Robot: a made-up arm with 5 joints. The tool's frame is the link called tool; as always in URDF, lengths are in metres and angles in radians. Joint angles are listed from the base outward.
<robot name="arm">
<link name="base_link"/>
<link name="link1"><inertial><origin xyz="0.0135 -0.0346 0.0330"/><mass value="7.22"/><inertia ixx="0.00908" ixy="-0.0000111" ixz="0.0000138" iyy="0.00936" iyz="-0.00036" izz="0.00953"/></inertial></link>
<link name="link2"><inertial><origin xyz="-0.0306 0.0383 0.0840"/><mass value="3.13"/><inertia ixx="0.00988" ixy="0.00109" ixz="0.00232" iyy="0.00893" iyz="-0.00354" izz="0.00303"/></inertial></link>
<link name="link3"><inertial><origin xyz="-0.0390 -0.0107 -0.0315"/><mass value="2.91"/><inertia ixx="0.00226" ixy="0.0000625" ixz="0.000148" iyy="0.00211" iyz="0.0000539" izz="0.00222"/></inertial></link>
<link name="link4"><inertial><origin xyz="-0.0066 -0.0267 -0.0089"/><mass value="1.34"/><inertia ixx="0.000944" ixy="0.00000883" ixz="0" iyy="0.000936" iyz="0" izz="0.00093"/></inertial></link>
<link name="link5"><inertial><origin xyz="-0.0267 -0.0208 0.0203"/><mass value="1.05"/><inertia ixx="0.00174" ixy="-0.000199" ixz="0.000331" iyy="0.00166" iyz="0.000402" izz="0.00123"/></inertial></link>
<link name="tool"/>
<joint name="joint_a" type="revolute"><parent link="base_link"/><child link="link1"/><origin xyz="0.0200 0.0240 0.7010" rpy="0.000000 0.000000 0.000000"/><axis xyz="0 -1 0"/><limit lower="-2.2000" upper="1.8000"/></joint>
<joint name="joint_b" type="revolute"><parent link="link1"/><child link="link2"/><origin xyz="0.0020 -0.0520 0.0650" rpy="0.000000 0.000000 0.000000"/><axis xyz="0 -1 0"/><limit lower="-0.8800" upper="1.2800"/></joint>
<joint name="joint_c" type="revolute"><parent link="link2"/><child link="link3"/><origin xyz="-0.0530 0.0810 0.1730" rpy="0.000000 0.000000 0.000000"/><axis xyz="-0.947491 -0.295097 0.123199"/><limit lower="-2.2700" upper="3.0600"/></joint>
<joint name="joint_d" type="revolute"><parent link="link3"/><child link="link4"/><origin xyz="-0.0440 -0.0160 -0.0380" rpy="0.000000 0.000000 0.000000"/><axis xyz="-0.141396 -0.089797 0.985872"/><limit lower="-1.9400" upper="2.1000"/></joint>
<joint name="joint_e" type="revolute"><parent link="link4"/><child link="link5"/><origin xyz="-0.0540 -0.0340 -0.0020" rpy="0.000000 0.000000 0.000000"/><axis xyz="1 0 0"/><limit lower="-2.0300" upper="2.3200"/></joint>
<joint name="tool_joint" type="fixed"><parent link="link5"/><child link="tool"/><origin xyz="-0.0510 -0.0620 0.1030" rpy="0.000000 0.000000 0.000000"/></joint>
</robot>
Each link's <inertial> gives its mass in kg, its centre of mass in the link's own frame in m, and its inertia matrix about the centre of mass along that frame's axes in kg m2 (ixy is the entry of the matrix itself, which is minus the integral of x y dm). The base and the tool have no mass. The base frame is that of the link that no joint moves.
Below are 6 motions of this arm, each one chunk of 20 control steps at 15 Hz.
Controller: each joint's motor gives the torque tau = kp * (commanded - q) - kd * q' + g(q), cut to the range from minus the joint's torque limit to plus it. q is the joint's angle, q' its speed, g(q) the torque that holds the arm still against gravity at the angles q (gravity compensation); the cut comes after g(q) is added. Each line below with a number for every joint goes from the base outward.
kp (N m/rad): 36 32 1 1.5 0.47
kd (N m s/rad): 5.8 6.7 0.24 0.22 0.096
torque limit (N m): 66 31 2.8 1.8 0.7
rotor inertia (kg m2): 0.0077 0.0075 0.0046 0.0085 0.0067
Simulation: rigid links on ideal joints. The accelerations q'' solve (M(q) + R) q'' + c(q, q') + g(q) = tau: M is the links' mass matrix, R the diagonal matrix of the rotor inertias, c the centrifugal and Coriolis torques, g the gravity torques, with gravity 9.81 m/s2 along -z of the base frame. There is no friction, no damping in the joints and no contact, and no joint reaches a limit. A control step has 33 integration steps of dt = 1/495 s. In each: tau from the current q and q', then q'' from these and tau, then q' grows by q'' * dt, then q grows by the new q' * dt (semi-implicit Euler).
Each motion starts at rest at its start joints. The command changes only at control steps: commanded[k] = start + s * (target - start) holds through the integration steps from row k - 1 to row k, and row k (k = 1, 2, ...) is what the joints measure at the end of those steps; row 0 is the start. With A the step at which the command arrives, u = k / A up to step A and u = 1 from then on. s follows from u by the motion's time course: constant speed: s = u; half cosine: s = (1 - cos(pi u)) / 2; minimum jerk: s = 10 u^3 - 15 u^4 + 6 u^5; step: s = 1 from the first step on.
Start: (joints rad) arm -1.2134 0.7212 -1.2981 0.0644 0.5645
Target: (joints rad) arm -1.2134 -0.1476 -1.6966 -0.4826 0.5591
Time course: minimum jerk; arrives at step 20
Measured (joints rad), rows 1 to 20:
1: -1.2133 0.7210 -1.2980 0.0644 0.5646
2: -1.2127 0.7195 -1.2974 0.0641 0.5649
3: -1.2114 0.7150 -1.2961 0.0629 0.5659
4: -1.2092 0.7053 -1.2942 0.0593 0.5677
5: -1.2064 0.6886 -1.2927 0.0518 0.5700
6: -1.2034 0.6632 -1.2932 0.0385 0.5725
7: -1.2004 0.6283 -1.2976 0.0178 0.5749
8: -1.1980 0.5837 -1.3077 -0.0111 0.5768
9: -1.1961 0.5300 -1.3252 -0.0486 0.5782
10: -1.1951 0.4685 -1.3509 -0.0941 0.5791
11: -1.1949 0.4011 -1.3848 -0.1463 0.5799
12: -1.1958 0.3300 -1.4260 -0.2034 0.5805
13: -1.1978 0.2575 -1.4731 -0.2628 0.5812
14: -1.2010 0.1863 -1.5238 -0.3220 0.5818
15: -1.2054 0.1186 -1.5757 -0.3783 0.5820
16: -1.2110 0.0569 -1.6261 -0.4295 0.5816
17: -1.2173 0.0028 -1.6729 -0.4735 0.5802
18: -1.2239 -0.0424 -1.7139 -0.5088 0.5778
19: -1.2301 -0.0781 -1.7476 -0.5346 0.5745
20: -1.2349 -0.1048 -1.7727 -0.5508 0.5706

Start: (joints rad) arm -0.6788 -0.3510 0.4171 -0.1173 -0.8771
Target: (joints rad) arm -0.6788 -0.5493 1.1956 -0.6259 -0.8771
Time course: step
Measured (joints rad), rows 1 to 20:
1: -0.6605 -0.3935 0.4927 -0.2161 -0.8557
2: -0.6587 -0.4312 0.6324 -0.3779 -0.8352
3: -0.6642 -0.4627 0.7711 -0.5108 -0.8378
4: -0.6718 -0.4880 0.8894 -0.5924 -0.8564
5: -0.6787 -0.5075 0.9852 -0.6303 -0.8786
6: -0.6838 -0.5222 1.0605 -0.6397 -0.8958
7: -0.6870 -0.5327 1.1176 -0.6349 -0.9048
8: -0.6884 -0.5399 1.1587 -0.6256 -0.9064
9: -0.6885 -0.5447 1.1863 -0.6174 -0.9027
10: -0.6877 -0.5476 1.2030 -0.6124 -0.8966
11: -0.6864 -0.5492 1.2115 -0.6110 -0.8900
12: -0.6848 -0.5499 1.2142 -0.6122 -0.8844
13: -0.6832 -0.5500 1.2133 -0.6150 -0.8803
14: -0.6817 -0.5499 1.2103 -0.6183 -0.8777
15: -0.6805 -0.5496 1.2065 -0.6215 -0.8764
16: -0.6796 -0.5493 1.2028 -0.6242 -0.8759
17: -0.6789 -0.5490 1.1995 -0.6261 -0.8760
18: -0.6785 -0.5489 1.1970 -0.6272 -0.8764
19: -0.6783 -0.5488 1.1953 -0.6277 -0.8768
20: -0.6783 -0.5488 1.1943 -0.6278 -0.8771

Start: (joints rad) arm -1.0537 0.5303 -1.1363 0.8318 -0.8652
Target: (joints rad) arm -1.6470 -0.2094 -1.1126 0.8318 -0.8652
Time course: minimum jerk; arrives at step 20
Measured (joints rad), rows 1 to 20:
1: -1.0538 0.5302 -1.1363 0.8317 -0.8652
2: -1.0543 0.5293 -1.1360 0.8314 -0.8651
3: -1.0566 0.5263 -1.1351 0.8302 -0.8647
4: -1.0621 0.5194 -1.1334 0.8279 -0.8643
5: -1.0728 0.5067 -1.1310 0.8246 -0.8638
6: -1.0901 0.4865 -1.1285 0.8204 -0.8637
7: -1.1151 0.4578 -1.1267 0.8157 -0.8642
8: -1.1479 0.4203 -1.1267 0.8106 -0.8658
9: -1.1881 0.3743 -1.1292 0.8054 -0.8686
10: -1.2347 0.3209 -1.1347 0.8003 -0.8728
11: -1.2861 0.2617 -1.1432 0.7956 -0.8781
12: -1.3406 0.1988 -1.1541 0.7917 -0.8841
13: -1.3961 0.1344 -1.1662 0.7893 -0.8902
14: -1.4506 0.0710 -1.1783 0.7888 -0.8959
15: -1.5018 0.0108 -1.1890 0.7908 -0.9004
16: -1.5480 -0.0440 -1.1970 0.7953 -0.9032
17: -1.5874 -0.0916 -1.2014 0.8023 -0.9040
18: -1.6187 -0.1308 -1.2020 0.8111 -0.9026
19: -1.6415 -0.1609 -1.1987 0.8207 -0.8991
20: -1.6558 -0.1824 -1.1920 0.8297 -0.8941

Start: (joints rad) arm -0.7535 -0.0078 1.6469 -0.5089 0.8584
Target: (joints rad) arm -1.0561 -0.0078 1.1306 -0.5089 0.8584
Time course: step
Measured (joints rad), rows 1 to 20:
1: -0.8086 0.0224 1.5762 -0.5135 0.8445
2: -0.8786 0.0237 1.4490 -0.5347 0.8322
3: -0.9438 0.0125 1.3451 -0.5478 0.8348
4: -0.9948 -0.0010 1.2821 -0.5421 0.8435
5: -1.0301 -0.0121 1.2514 -0.5217 0.8516
6: -1.0518 -0.0193 1.2393 -0.4962 0.8568
7: -1.0635 -0.0230 1.2344 -0.4744 0.8595
8: -1.0685 -0.0239 1.2300 -0.4611 0.8601
9: -1.0692 -0.0229 1.2228 -0.4576 0.8595
10: -1.0675 -0.0208 1.2120 -0.4622 0.8584
11: -1.0648 -0.0180 1.1984 -0.4721 0.8575
12: -1.0618 -0.0152 1.1831 -0.4843 0.8571
13: -1.0591 -0.0127 1.1677 -0.4964 0.8573
14: -1.0569 -0.0105 1.1536 -0.5066 0.8578
15: -1.0553 -0.0088 1.1417 -0.5141 0.8586
16: -1.0543 -0.0076 1.1325 -0.5187 0.8594
17: -1.0539 -0.0069 1.1262 -0.5208 0.8600
18: -1.0538 -0.0066 1.1225 -0.5208 0.8603
19: -1.0540 -0.0065 1.1210 -0.5194 0.8604
20: -1.0544 -0.0066 1.1211 -0.5172 0.8603

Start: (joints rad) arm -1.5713 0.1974 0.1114 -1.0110 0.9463
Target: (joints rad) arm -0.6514 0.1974 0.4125 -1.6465 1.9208
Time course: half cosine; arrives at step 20
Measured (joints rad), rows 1 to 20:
1: -1.5702 0.1968 0.1119 -1.0117 0.9465
2: -1.5657 0.1952 0.1138 -1.0149 0.9478
3: -1.5552 0.1926 0.1180 -1.0227 0.9519
4: -1.5369 0.1897 0.1246 -1.0364 0.9611
5: -1.5097 0.1870 0.1335 -1.0567 0.9778
6: -1.4732 0.1849 0.1442 -1.0836 1.0038
7: -1.4276 0.1836 0.1565 -1.1166 1.0402
8: -1.3739 0.1832 0.1700 -1.1547 1.0870
9: -1.3132 0.1837 0.1847 -1.1969 1.1436
10: -1.2472 0.1850 0.2003 -1.2420 1.2086
11: -1.1777 0.1869 0.2170 -1.2888 1.2802
12: -1.1064 0.1893 0.2347 -1.3360 1.3562
13: -1.0352 0.1920 0.2533 -1.3827 1.4344
14: -0.9659 0.1949 0.2727 -1.4277 1.5125
15: -0.9005 0.1979 0.2924 -1.4703 1.5883
16: -0.8404 0.2007 0.3118 -1.5094 1.6599
17: -0.7871 0.2034 0.3304 -1.5441 1.7254
18: -0.7420 0.2058 0.3473 -1.5738 1.7832
19: -0.7061 0.2079 0.3619 -1.5975 1.8318
20: -0.6802 0.2097 0.3736 -1.6146 1.8702

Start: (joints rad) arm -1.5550 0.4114 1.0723 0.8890 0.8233
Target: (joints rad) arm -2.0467 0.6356 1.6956 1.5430 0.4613
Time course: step
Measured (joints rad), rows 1 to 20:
1: -1.6650 0.5111 1.1152 0.9233 0.7928
2: -1.7751 0.5604 1.1789 1.0201 0.7203
3: -1.8685 0.5805 1.2779 1.1667 0.6519
4: -1.9419 0.5860 1.3985 1.3261 0.6000
5: -1.9957 0.5859 1.5174 1.4669 0.5628
6: -2.0319 0.5856 1.6156 1.5714 0.5357
7: -2.0534 0.5874 1.6846 1.6344 0.5155
8: -2.0635 0.5917 1.7253 1.6599 0.5001
9: -2.0657 0.5980 1.7441 1.6568 0.4885
10: -2.0633 0.6053 1.7484 1.6360 0.4794
11: -2.0587 0.6128 1.7442 1.6075 0.4721
12: -2.0536 0.6197 1.7360 1.5789 0.4659
13: -2.0491 0.6255 1.7264 1.5551 0.4607
14: -2.0457 0.6301 1.7173 1.5382 0.4567
15: -2.0436 0.6334 1.7095 1.5283 0.4538
16: -2.0426 0.6355 1.7034 1.5244 0.4523
17: -2.0425 0.6366 1.6990 1.5247 0.4521
18: -2.0430 0.6371 1.6961 1.5276 0.4529
19: -2.0438 0.6370 1.6945 1.5317 0.4544
20: -2.0447 0.6367 1.6938 1.5359 0.4563

